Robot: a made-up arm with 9 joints. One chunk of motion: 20 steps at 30 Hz.
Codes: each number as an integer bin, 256 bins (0 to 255) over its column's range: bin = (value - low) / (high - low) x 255, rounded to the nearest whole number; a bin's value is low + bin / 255 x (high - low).
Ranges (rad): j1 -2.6..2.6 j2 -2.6..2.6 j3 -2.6..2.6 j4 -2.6..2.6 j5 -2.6..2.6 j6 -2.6..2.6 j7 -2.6..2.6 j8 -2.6..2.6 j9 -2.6..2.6
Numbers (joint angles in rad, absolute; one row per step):
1: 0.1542 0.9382 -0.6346 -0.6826 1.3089 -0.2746 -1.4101 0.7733 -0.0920
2: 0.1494 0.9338 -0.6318 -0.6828 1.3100 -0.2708 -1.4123 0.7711 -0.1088
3: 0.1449 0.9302 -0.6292 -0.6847 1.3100 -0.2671 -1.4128 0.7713 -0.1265
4: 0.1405 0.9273 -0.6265 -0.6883 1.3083 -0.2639 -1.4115 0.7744 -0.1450
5: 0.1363 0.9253 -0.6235 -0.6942 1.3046 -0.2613 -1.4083 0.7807 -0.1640
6: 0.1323 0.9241 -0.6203 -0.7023 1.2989 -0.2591 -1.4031 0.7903 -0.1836
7: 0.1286 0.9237 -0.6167 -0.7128 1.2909 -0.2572 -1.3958 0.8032 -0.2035
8: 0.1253 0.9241 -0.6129 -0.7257 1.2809 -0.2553 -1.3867 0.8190 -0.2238
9: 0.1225 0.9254 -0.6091 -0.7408 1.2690 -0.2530 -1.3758 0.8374 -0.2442
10: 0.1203 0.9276 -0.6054 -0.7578 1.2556 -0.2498 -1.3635 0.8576 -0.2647
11: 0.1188 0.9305 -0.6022 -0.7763 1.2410 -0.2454 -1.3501 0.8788 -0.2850
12: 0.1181 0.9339 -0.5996 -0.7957 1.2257 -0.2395 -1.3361 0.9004 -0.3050
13: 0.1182 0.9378 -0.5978 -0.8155 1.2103 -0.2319 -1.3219 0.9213 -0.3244
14: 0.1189 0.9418 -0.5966 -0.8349 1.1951 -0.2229 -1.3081 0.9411 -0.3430
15: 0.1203 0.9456 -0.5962 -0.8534 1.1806 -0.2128 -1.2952 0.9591 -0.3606
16: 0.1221 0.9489 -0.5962 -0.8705 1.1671 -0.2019 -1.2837 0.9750 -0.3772
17: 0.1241 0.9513 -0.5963 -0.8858 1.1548 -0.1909 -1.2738 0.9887 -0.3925
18: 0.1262 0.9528 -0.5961 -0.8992 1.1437 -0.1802 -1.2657 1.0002 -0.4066
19: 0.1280 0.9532 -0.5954 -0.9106 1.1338 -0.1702 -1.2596 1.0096 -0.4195
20: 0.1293 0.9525 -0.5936 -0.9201 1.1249 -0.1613 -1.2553 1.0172 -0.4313
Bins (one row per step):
1: 135 174 96 94 192 114 58 165 123
2: 135 173 97 94 192 114 58 165 122
3: 135 173 97 94 192 114 58 165 121
4: 134 173 97 94 192 115 58 165 120
5: 134 173 97 93 191 115 58 166 119
6: 134 173 97 93 191 115 59 166 118
7: 134 173 97 93 191 115 59 167 118
8: 134 173 97 92 190 115 59 168 117
9: 134 173 98 91 190 115 60 169 116
10: 133 173 98 90 189 115 61 170 115
11: 133 173 98 89 188 115 61 171 114
12: 133 173 98 88 188 116 62 172 113
13: 133 173 98 88 187 116 63 173 112
14: 133 174 98 87 186 117 63 174 111
15: 133 174 98 86 185 117 64 175 110
16: 133 174 98 85 185 118 65 175 109
17: 134 174 98 84 184 118 65 176 108
18: 134 174 98 83 184 119 65 177 108
19: 134 174 98 83 183 119 66 177 107
20: 134 174 98 82 183 120 66 177 106

